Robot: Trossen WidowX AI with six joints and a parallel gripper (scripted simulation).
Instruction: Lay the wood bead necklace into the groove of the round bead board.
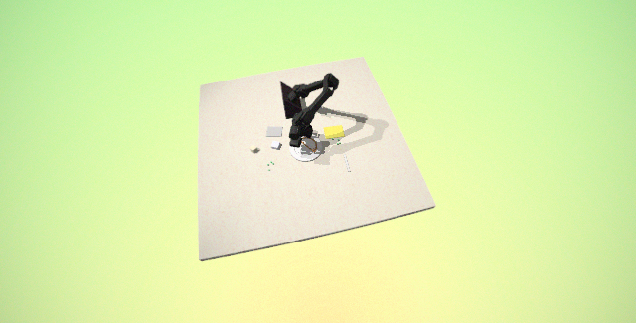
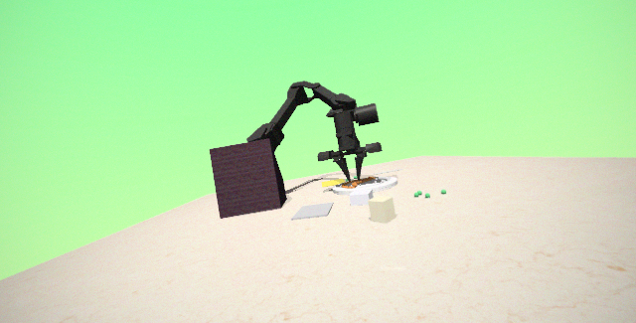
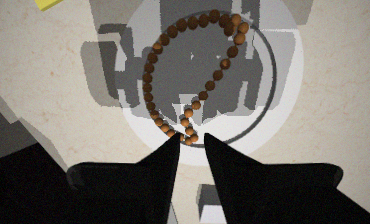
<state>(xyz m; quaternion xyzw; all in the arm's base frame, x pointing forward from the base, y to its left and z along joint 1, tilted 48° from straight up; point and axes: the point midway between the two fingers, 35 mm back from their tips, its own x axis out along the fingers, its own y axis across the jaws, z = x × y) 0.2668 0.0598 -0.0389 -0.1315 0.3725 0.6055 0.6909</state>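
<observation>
My gripper tip is 30 mm to the right of the round white bead board, 30 mm short of it and 20 mm above it. From my gripper tip the other things lie so: cream cube: 280 mm to the right, 10 mm below; then yellow card: 230 mm to the left, 50 mm behind, 30 mm below; then grey flat plate: 150 mm to the right, 120 mm behind, 30 mm below.
</observation>
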